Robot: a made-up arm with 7 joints. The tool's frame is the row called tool.
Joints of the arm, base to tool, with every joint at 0 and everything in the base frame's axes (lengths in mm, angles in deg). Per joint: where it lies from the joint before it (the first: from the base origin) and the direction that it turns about. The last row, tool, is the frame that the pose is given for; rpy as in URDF.
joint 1: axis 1 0 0 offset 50.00 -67.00 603.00
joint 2: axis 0 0 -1 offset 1.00 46.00 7.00
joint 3: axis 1 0 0 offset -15.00 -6.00 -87.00
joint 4: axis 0 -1 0 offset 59.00 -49.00 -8.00
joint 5: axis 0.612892 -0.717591 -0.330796 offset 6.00 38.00 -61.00
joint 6: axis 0 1 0 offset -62.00 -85.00 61.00
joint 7: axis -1 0 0 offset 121.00 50.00 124.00
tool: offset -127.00 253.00 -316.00 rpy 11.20 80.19 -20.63
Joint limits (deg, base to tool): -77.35..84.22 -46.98..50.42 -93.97..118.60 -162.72..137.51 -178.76..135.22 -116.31..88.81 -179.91..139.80
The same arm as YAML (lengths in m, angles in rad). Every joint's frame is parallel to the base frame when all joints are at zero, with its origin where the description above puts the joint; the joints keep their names.
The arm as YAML. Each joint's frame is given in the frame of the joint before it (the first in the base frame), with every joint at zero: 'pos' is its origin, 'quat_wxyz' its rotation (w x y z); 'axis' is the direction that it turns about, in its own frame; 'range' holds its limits. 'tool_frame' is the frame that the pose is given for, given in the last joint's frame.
length_unit: m
angle_unit: rad
joints:
  - joint: joint 1
    pos: [0.05, -0.067, 0.603]
    quat_wxyz: [1.0, 0.0, 0.0, 0.0]
    axis: [1.0, 0.0, 0.0]
    range: [-1.35, 1.4699]
  - joint: joint 2
    pos: [0.001, 0.046, 0.007]
    quat_wxyz: [1.0, 0.0, 0.0, 0.0]
    axis: [0.0, 0.0, -1.0]
    range: [-0.82, 0.88]
  - joint: joint 3
    pos: [-0.015, -0.006, -0.087]
    quat_wxyz: [1.0, 0.0, 0.0, 0.0]
    axis: [1.0, 0.0, 0.0]
    range: [-1.6401, 2.07]
  - joint: joint 4
    pos: [0.059, -0.049, -0.008]
    quat_wxyz: [1.0, 0.0, 0.0, 0.0]
    axis: [0.0, -1.0, 0.0]
    range: [-2.84, 2.4]
  - joint: joint 5
    pos: [0.006, 0.038, -0.061]
    quat_wxyz: [1.0, 0.0, 0.0, 0.0]
    axis: [0.612892, -0.717591, -0.330796]
    range: [-3.12, 2.36]
  - joint: joint 6
    pos: [-0.062, -0.085, 0.061]
    quat_wxyz: [1.0, 0.0, 0.0, 0.0]
    axis: [0.0, 1.0, 0.0]
    range: [-2.03, 1.55]
  - joint: joint 7
    pos: [0.121, 0.05, 0.124]
    quat_wxyz: [1.0, 0.0, 0.0, 0.0]
    axis: [-1.0, 0.0, 0.0]
    range: [-3.14, 2.44]
tool_frame:
  pos: [-0.127, 0.253, -0.316]
  quat_wxyz: [0.737769, 0.188217, 0.617257, -0.198156]

